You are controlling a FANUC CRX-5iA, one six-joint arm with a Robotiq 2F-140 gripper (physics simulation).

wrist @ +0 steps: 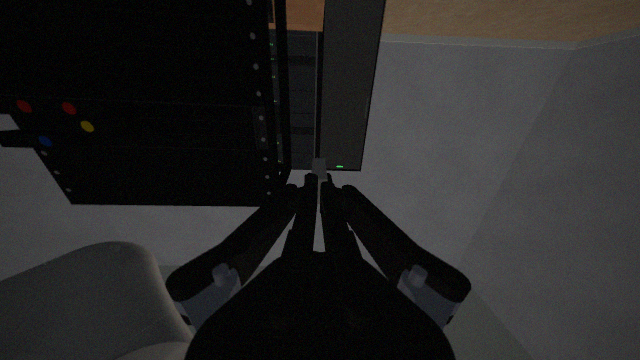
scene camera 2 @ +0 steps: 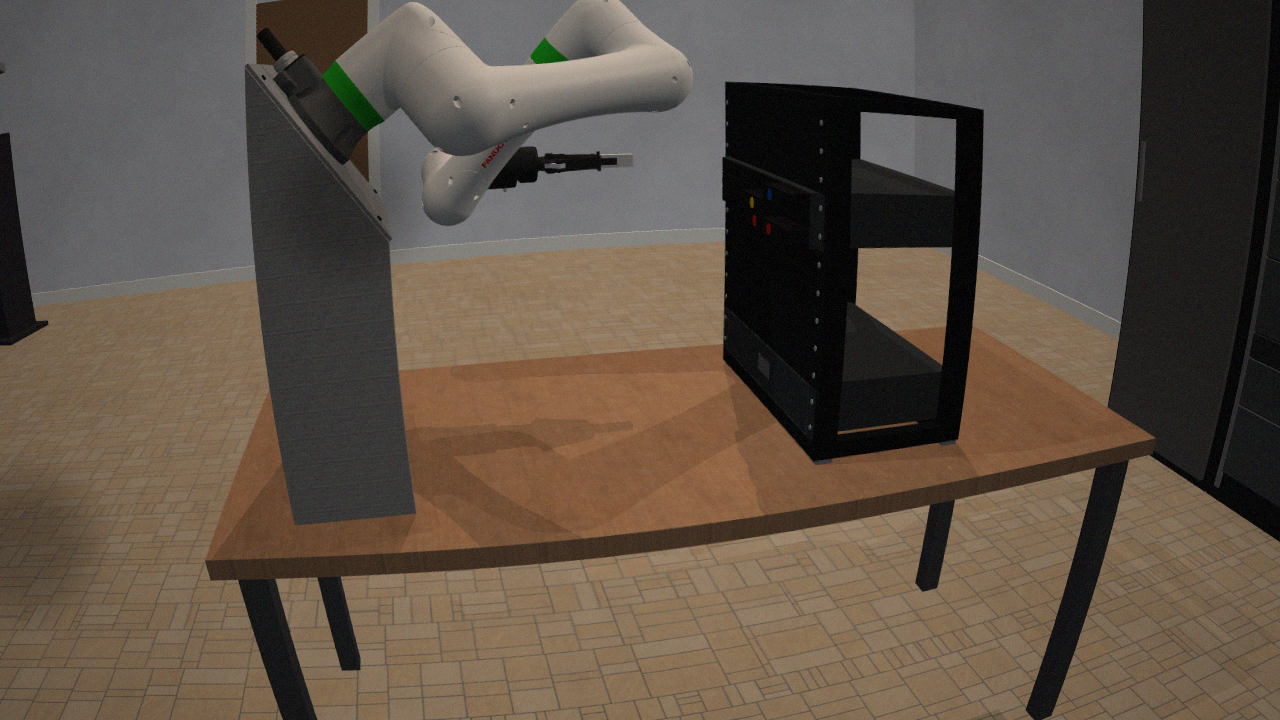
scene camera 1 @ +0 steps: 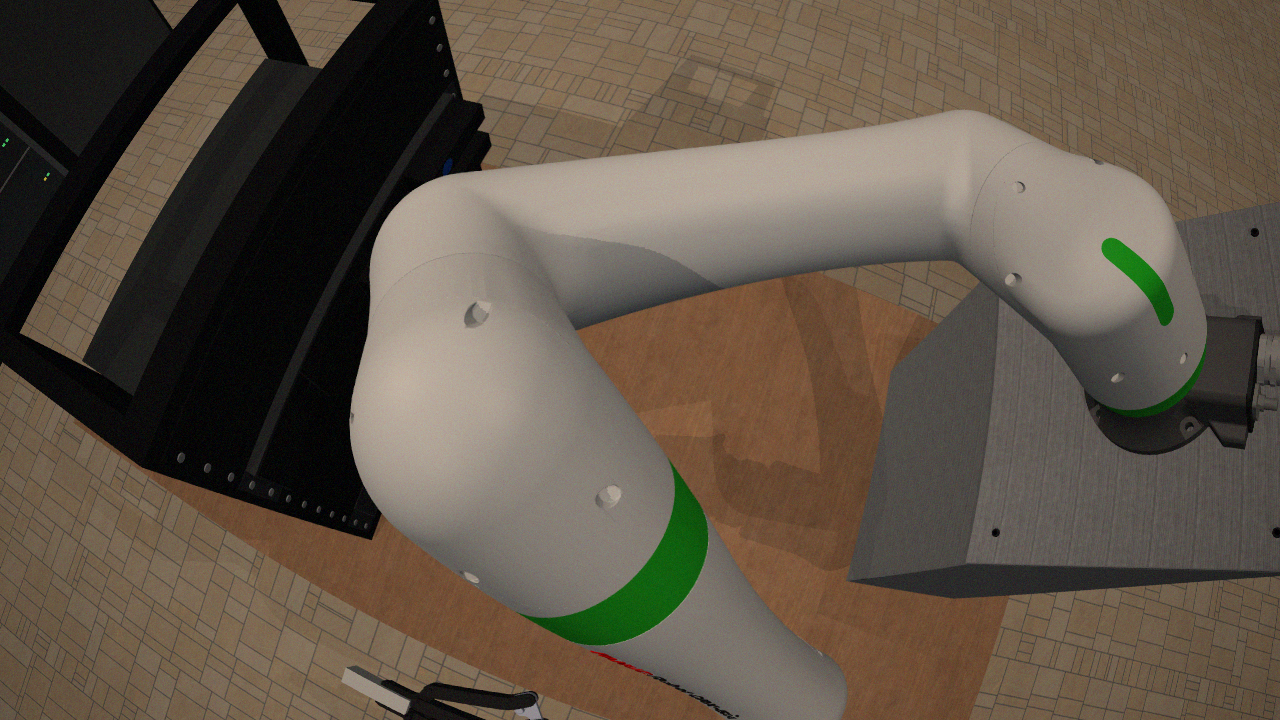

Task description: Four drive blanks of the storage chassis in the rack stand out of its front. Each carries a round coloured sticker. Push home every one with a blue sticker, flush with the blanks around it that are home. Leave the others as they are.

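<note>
The black rack (scene camera 1: 71, 394) (scene camera 2: 968, 268) (wrist: 165, 190) holds the storage chassis (scene camera 2: 816, 219) (wrist: 200, 125). A blue sticker (scene camera 1: 447, 166) (scene camera 2: 769, 193) (wrist: 45, 140) sits on a blank that stands out of the front, seen in profile at the wrist view's left edge. A yellow sticker (scene camera 2: 751, 202) (wrist: 87, 126), one red sticker (scene camera 2: 754, 220) (wrist: 69, 108) and another red sticker (scene camera 2: 768, 228) (wrist: 24, 106) are near it. How far their dark blanks stand out is hard to tell. My gripper (scene camera 1: 371, 687) (scene camera 2: 623, 160) (wrist: 318, 168) is shut and empty, pointing forward, well apart from the rack front.
The rack stands on the wooden table (scene camera 1: 769, 358) (scene camera 2: 572, 528). The grey pedestal (scene camera 1: 930, 429) (scene camera 2: 335, 358) bears the arm, whose elbow hides part of the rack front in scene camera 1. A dark cabinet (scene camera 2: 1181, 223) stands at the right of scene camera 2.
</note>
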